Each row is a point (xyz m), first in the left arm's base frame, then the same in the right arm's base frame.
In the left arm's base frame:
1: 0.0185 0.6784 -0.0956
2: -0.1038 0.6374 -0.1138
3: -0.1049 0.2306 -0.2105
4: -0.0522 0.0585 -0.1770
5: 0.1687 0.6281 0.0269
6: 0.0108 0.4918 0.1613
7: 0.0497 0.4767 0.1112
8: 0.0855 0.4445 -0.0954
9: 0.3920 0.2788 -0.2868
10: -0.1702 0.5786 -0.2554
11: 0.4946 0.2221 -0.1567
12: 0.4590 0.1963 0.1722
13: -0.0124 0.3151 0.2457
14: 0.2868 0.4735 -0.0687
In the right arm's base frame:
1: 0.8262 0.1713 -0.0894
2: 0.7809 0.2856 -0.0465
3: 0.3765 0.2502 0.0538
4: 0.2408 0.1637 0.1410
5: 0.8403 -0.0136 -0.0137
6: 0.7826 0.0759 0.2105
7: 0.7459 0.0511 0.1627
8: 0.6203 0.0710 -0.0071
9: 0.3855 -0.1903 -0.1931
10: 0.6620 0.3795 -0.1170
11: 0.3973 -0.3333 -0.0927
12: 0.5293 -0.3975 0.2049
13: 0.6664 0.0460 0.3669
14: 0.6595 -0.1223 -0.0633

